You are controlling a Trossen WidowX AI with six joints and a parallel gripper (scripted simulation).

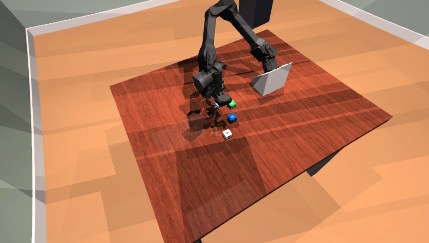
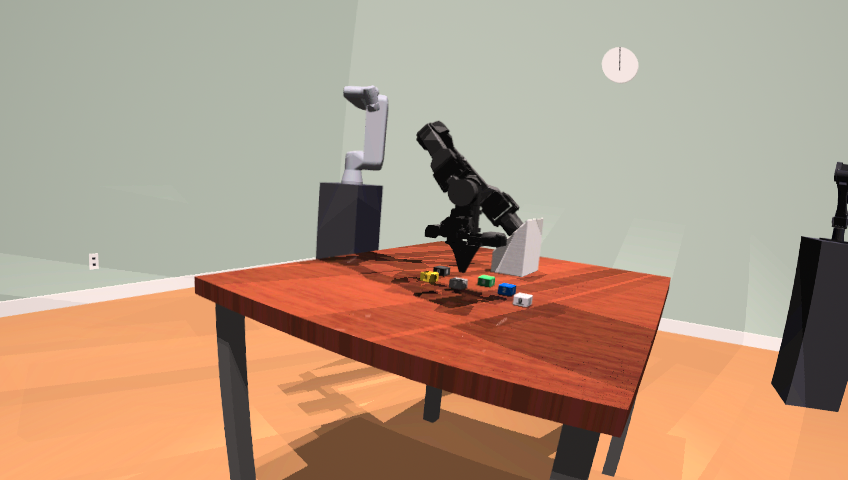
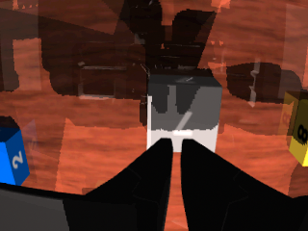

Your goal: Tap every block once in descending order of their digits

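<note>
My gripper tip is now 1 cm short of the light grey 7 block and 2 cm above it. Also, from my gripper tip: yellow 8 block: 1 cm behind, 9 cm to the right, 2 cm below; green 3 block: 7 cm behind, 4 cm to the left, 2 cm below; blue 2 block: 1 cm behind, 11 cm to the left, 2 cm below.
</note>
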